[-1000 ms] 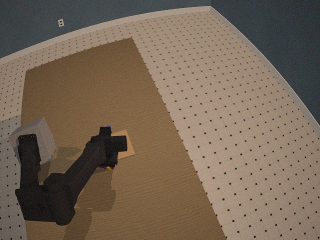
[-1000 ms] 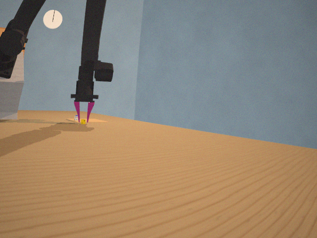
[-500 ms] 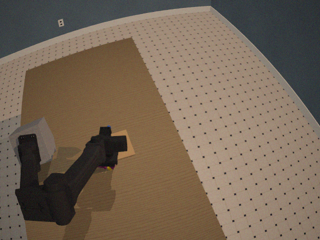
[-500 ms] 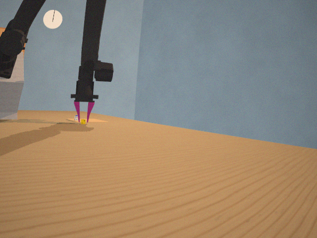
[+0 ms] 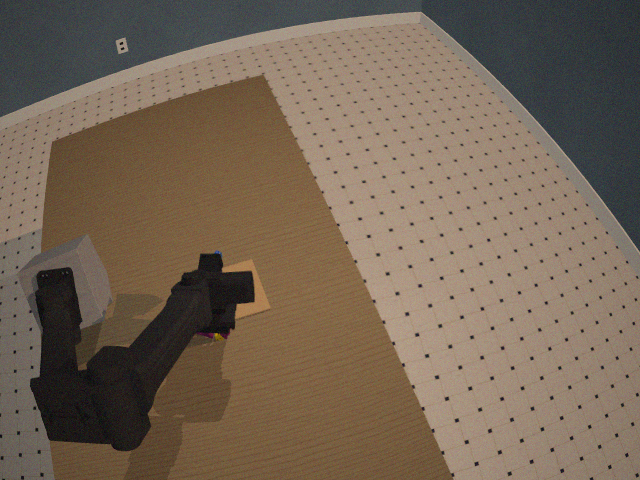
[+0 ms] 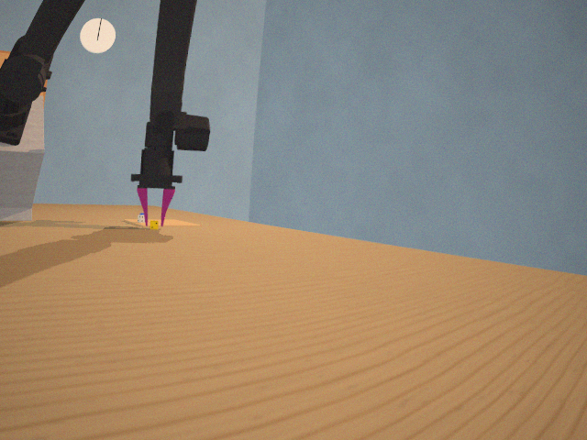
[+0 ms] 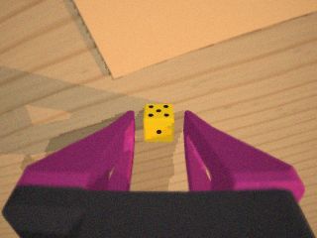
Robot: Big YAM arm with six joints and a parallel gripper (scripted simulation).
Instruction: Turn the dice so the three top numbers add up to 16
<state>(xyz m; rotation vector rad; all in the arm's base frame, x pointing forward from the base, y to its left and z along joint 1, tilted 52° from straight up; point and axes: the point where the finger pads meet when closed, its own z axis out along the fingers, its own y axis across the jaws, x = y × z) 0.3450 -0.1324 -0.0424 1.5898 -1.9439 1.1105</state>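
Now: the yellow die 10 mm below my hand. The rest, counted from my hand: mat 50 mm ahead, 110 mm to the left, 10 mm below; then white die 100 mm to the left; then blue die 40 mm ahead, 210 mm to the left, 10 mm below.
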